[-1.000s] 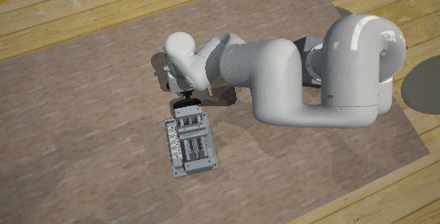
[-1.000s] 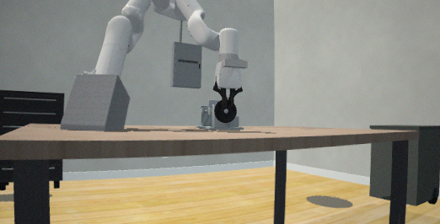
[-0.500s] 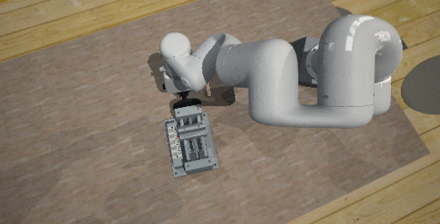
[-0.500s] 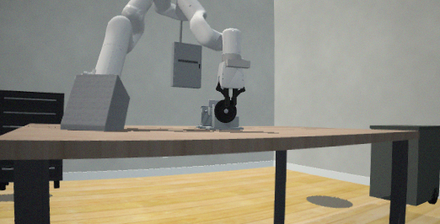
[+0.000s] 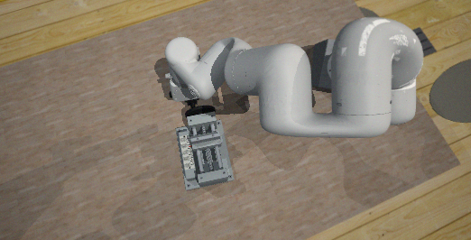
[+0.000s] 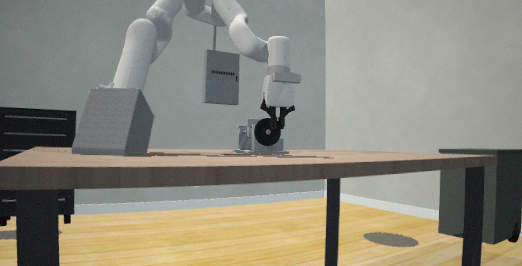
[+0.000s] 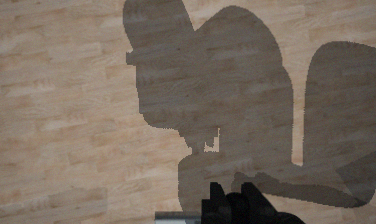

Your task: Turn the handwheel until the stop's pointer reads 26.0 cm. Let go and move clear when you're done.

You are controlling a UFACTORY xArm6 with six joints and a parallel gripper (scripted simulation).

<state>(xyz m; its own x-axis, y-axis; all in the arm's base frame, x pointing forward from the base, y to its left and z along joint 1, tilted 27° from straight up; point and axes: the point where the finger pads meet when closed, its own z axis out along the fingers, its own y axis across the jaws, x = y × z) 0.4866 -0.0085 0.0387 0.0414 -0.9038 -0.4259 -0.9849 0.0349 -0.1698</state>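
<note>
My hand is 10 mm past the stop carriage, 130 mm to the right of it and 10 mm above it. Round my hand: handwheel (10 mm behind, 20 mm to the left, 10 mm below).
</note>
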